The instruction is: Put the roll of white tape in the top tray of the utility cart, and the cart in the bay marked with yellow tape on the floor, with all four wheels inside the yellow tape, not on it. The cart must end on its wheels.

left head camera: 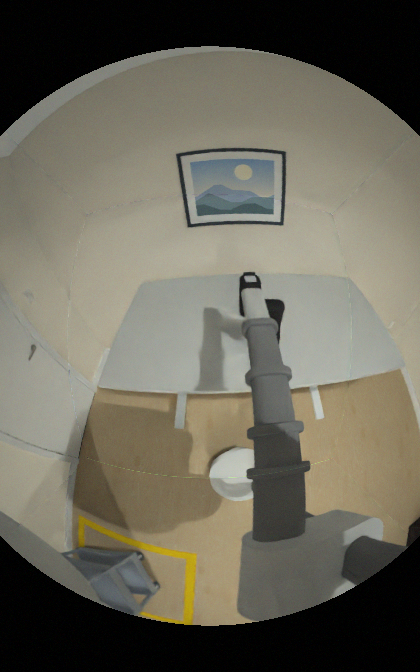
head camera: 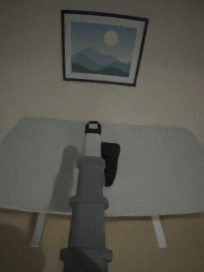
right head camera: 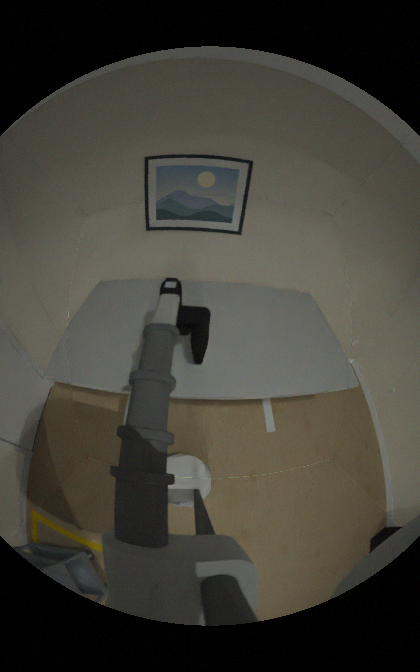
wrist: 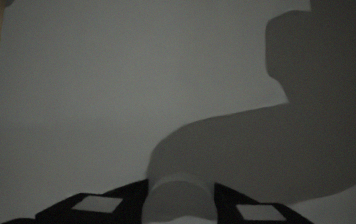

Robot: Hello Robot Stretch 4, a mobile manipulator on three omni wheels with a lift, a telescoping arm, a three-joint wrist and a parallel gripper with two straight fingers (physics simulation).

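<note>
The roll of white tape (wrist: pixel 180 202) is at the bottom of the wrist view, between the two dark fingers. My gripper (wrist: pixel 180 197) (right head camera: pixel 199 358) is shut on it, low at the white table top (right head camera: pixel 260 350). In the head view the arm hides the roll. The grey utility cart (left head camera: pixel 107 582) (right head camera: pixel 77 570) is at the lower left, partly cut off by the view's edge. Two dark wheels show on its right side; I cannot tell whether it is upright. It overlaps the bay's yellow tape (left head camera: pixel 190 585) (right head camera: pixel 70 535) in view.
The table (head camera: pixel 155 170) (left head camera: pixel 160 340) stands against the wall under a framed picture (head camera: pixel 102 47) (left head camera: pixel 234 187). A white round thing (left head camera: pixel 230 475) (right head camera: pixel 192 475) is on the floor in front of it. A door (left head camera: pixel 30 390) is at the left. A dark object (right head camera: pixel 382 537) is at the right edge.
</note>
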